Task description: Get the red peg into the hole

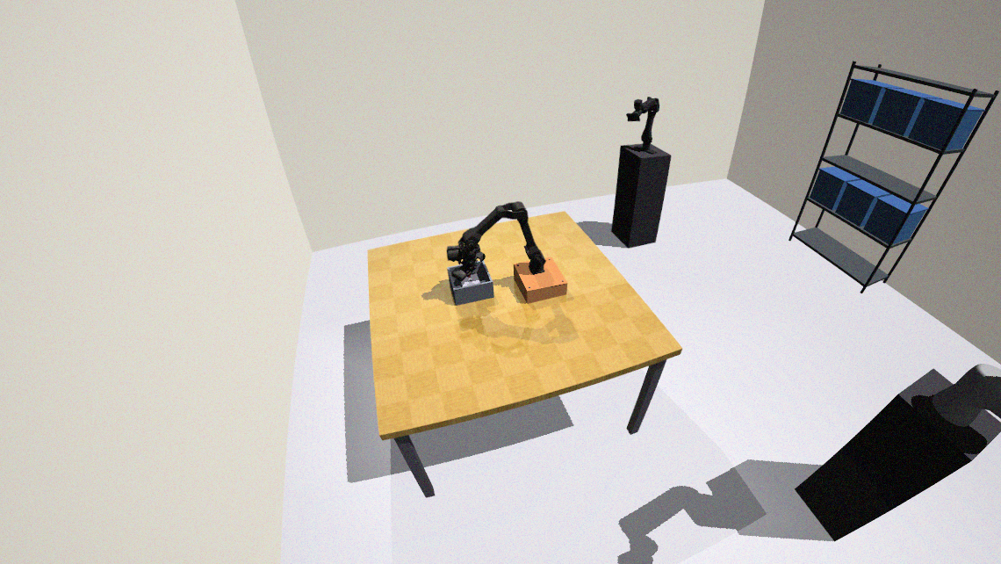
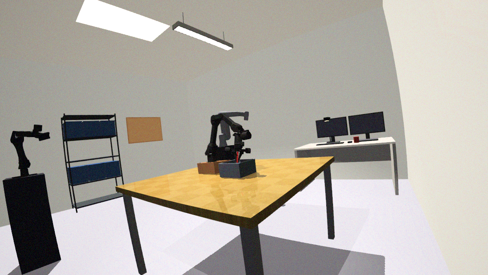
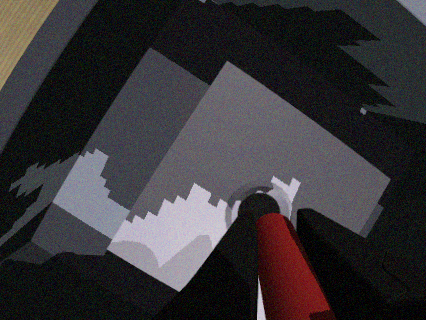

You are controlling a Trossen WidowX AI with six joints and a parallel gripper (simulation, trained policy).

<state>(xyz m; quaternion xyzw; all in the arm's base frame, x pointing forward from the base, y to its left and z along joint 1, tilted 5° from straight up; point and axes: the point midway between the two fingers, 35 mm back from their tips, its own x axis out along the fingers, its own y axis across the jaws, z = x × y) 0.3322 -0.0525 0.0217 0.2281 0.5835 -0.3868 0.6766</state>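
Now: the red peg 10 mm to the left of my gripper tip and 30 mm above it. Also, from my gripper tip: grey box 10 mm behind, 70 mm below; grey plate 10 mm behind, 50 mm below.
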